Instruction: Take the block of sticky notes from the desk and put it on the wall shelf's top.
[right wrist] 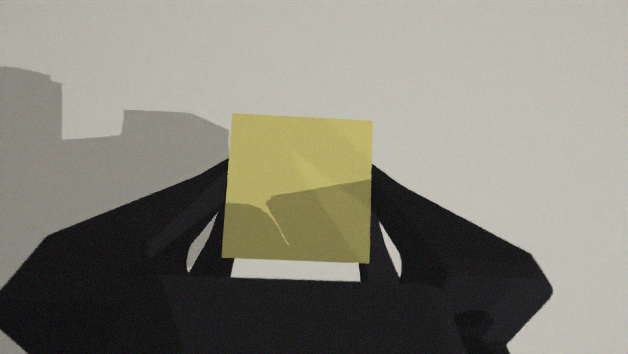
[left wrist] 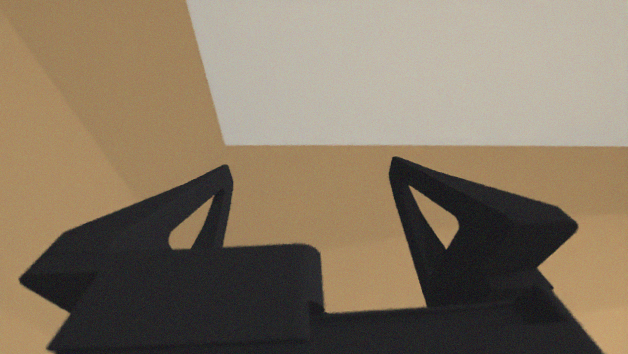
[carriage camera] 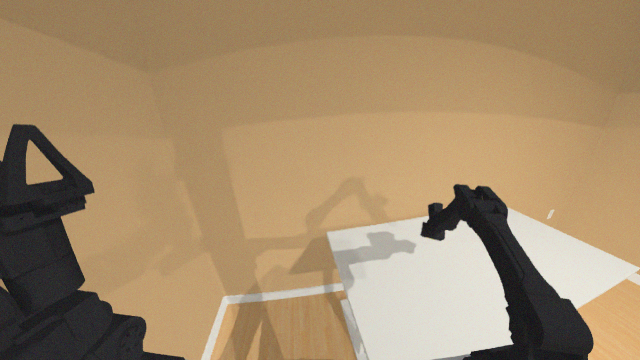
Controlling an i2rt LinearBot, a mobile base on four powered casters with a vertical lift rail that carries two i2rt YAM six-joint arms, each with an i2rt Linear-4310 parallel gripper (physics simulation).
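Places are measured from the left arm's base along level axes (x ahead, y left, z up), in metres.
Where they show: left gripper, fingertip midpoint: (left wrist: 311, 169); right gripper, fingertip midpoint: (right wrist: 301, 168).
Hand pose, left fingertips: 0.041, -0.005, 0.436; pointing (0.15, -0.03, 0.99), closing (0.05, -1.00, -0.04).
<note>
After its pixels a point has its place, as x, y, z.
The yellow block of sticky notes (right wrist: 299, 200) {0.588, -0.901, -0.140} is held between the two fingers of my right gripper (right wrist: 301, 168) {0.600, -0.909, -0.172} (carriage camera: 433, 231) {0.600, -0.909, -0.172}, which is shut on it. The block looks square and level in the right wrist view, over the white desk (carriage camera: 425, 305) {0.304, -0.746, -0.281} (right wrist: 490, 75) {0.604, -1.084, -0.281}. In the carriage view the block does not show. The right gripper's shadow falls on the desk apart from it. My left gripper (left wrist: 311, 169) {0.041, -0.005, 0.436} (carriage camera: 56, 162) is open and empty, at the far left of the carriage view, away from the desk. The wall shelf cannot be made out for certain.
A pale flat surface (left wrist: 400, 70) {0.438, -0.493, 1.436} with a straight edge and a corner shows beyond the left fingers; I cannot tell what it is. Tan walls (carriage camera: 400, 150) {0.965, -0.853, 0.201} rise behind the desk. Wooden floor (carriage camera: 300, 320) {0.651, -0.153, -1.001} with white skirting shows left of the desk.
</note>
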